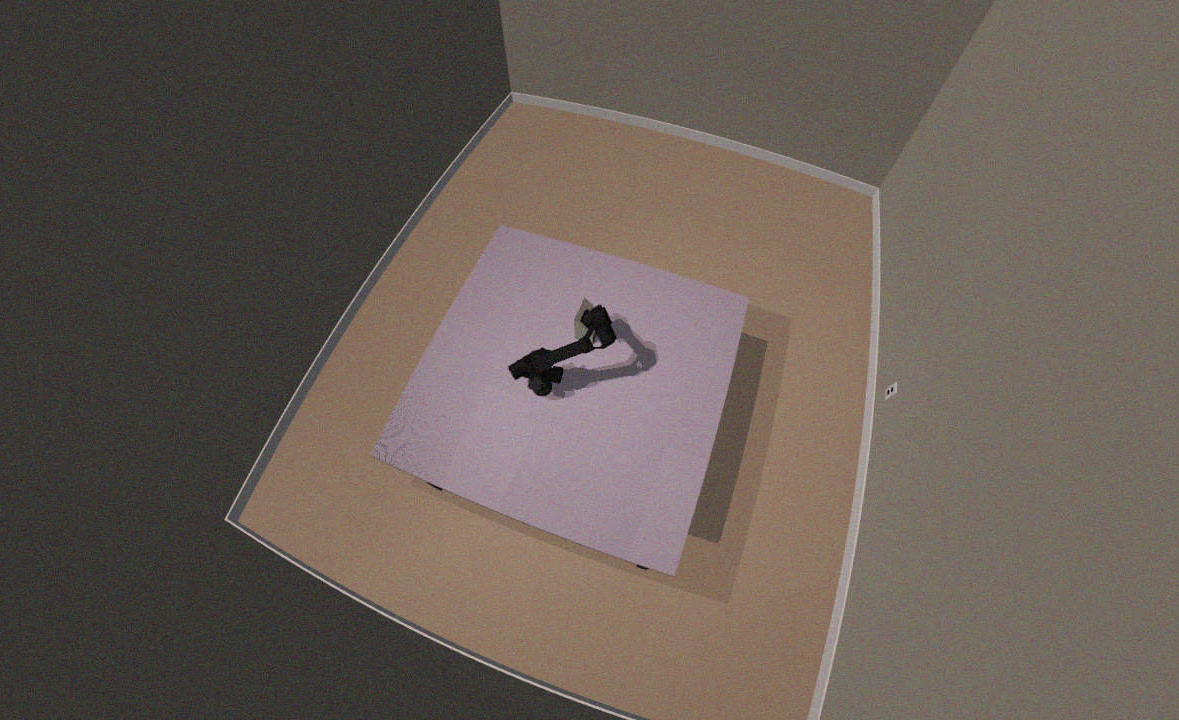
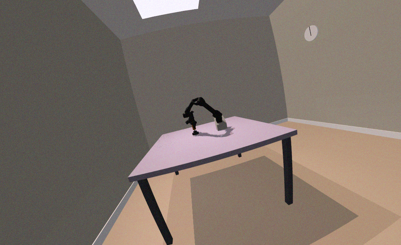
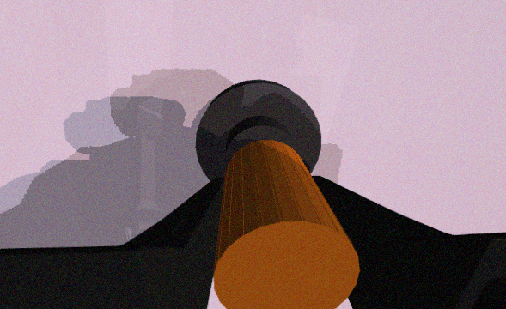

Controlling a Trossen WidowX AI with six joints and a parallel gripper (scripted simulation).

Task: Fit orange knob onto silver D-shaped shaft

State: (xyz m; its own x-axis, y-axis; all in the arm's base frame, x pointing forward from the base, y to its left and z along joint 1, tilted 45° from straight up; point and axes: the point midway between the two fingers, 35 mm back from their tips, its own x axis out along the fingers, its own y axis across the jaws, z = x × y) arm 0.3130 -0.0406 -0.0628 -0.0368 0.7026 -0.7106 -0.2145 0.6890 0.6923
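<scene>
Now: gripper tip 3 cm below the orange knob. From my gripper tip the other things lie so: dark round pedestal 4 cm below.
</scene>
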